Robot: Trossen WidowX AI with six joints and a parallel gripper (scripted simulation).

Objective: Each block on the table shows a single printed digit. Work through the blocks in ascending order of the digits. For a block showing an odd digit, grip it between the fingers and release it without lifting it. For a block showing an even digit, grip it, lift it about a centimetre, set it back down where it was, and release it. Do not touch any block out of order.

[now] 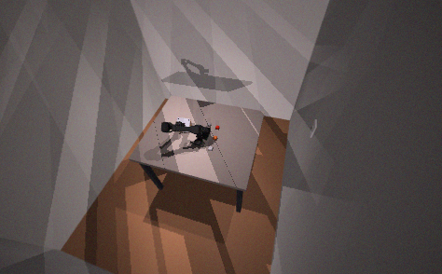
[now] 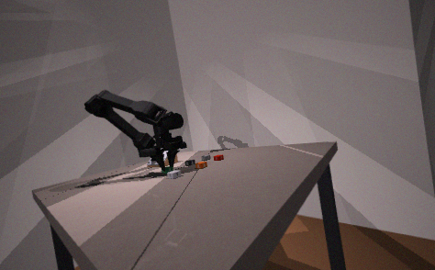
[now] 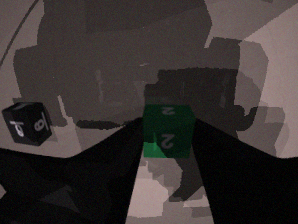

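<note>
Right now the red block is 11 cm ahead of my gripper tip and 20 cm to the left of it. The rest, counted from my gripper tip: green block 1 cm behind; then white block 11 cm ahead, 6 cm to the right; then black block 12 cm to the left.
</note>
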